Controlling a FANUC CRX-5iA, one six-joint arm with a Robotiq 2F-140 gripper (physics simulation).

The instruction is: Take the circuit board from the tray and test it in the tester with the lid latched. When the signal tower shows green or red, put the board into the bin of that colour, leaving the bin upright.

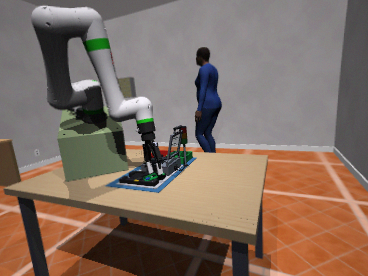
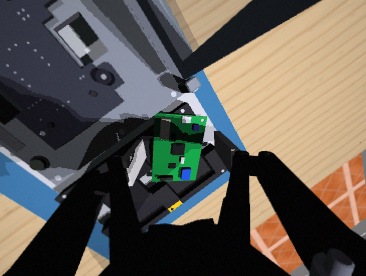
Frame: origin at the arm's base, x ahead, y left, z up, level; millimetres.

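Seen in the pictures: gripper, fingertip midpoint: point(image 1: 155, 173) point(image 2: 179, 144); arm's base, origin of the base link: point(image 1: 95, 118).
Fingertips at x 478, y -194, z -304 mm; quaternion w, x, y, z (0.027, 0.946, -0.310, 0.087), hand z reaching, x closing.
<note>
Offsets run from my fingertips to a thing's top centre. "spot": to the spot under its first point. Level surfaces: height alone.
The green circuit board {5 mm up, 10 mm back, 10 mm right} point(image 1: 150, 177) point(image 2: 176, 155) lies askew on the black tray {spot: 8 mm down, 127 mm back, 71 mm right} point(image 1: 128, 179) point(image 2: 199, 189), turned against its slots. My gripper point(image 1: 154, 175) point(image 2: 179, 144) is open, low over the tray, with a finger on either side of the board and nothing held. The grey tester {spot: 17 mm up, 65 mm ahead, 103 mm left} point(image 1: 172, 164) point(image 2: 107, 102) is beside the tray, its lid {190 mm up, 86 mm ahead, 132 mm left} point(image 1: 175, 142) standing open. The signal tower {spot: 168 mm up, 122 mm ahead, 212 mm left} point(image 1: 184, 135) stands behind the tester; I cannot tell whether a lamp is lit. The green bin {10 mm up, 35 mm ahead, 341 mm left} point(image 1: 189, 156) and red bin {10 mm up, 114 mm back, 362 mm left} point(image 1: 161, 153) are at the mat's far end.
A blue and white mat {35 mm down} point(image 1: 150, 189) point(image 2: 220, 117) lies under the equipment on the wooden table {37 mm down} point(image 1: 215, 190) point(image 2: 290, 75). The green robot pedestal point(image 1: 95, 152) stands left of the mat. A person in blue point(image 1: 209, 95) stands beyond the table.
</note>
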